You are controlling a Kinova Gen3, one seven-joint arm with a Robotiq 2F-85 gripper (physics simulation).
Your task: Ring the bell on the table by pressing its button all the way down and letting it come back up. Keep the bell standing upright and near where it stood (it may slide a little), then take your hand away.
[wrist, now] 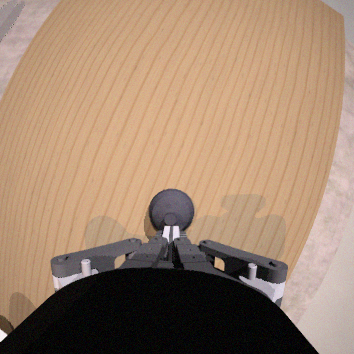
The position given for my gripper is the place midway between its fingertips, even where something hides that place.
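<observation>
You'd see my gripper (171,235) here, and there's a bell (173,200) as well.
</observation>
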